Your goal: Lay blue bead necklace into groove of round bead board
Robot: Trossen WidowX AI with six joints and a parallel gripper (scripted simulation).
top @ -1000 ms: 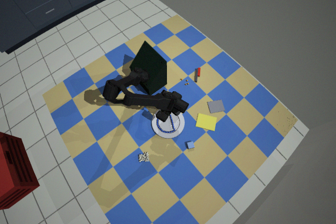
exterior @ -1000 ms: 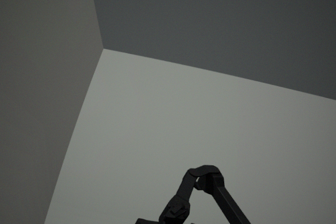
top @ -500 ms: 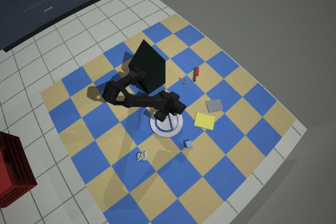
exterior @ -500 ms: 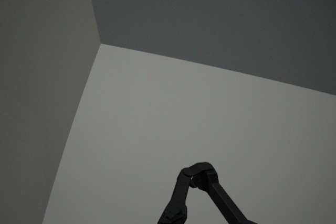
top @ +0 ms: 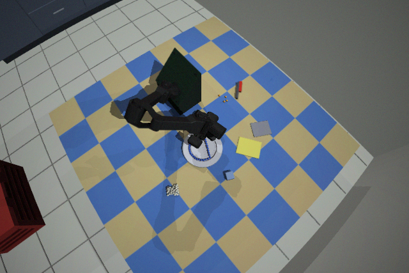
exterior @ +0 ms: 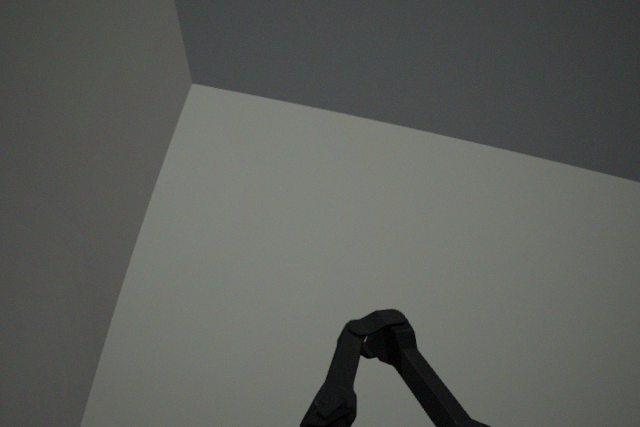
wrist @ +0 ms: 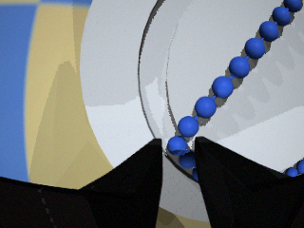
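Now: the round white bead board 5 cm ahead of my gripper tip, 4 cm to the right of it and 1 cm below it. Also, from my gripper tip: small blue cube 24 cm ahead, 1 cm below; grey square 13 cm ahead, 28 cm to the left, 1 cm below; yellow pad 18 cm ahead, 16 cm to the left, 1 cm below.
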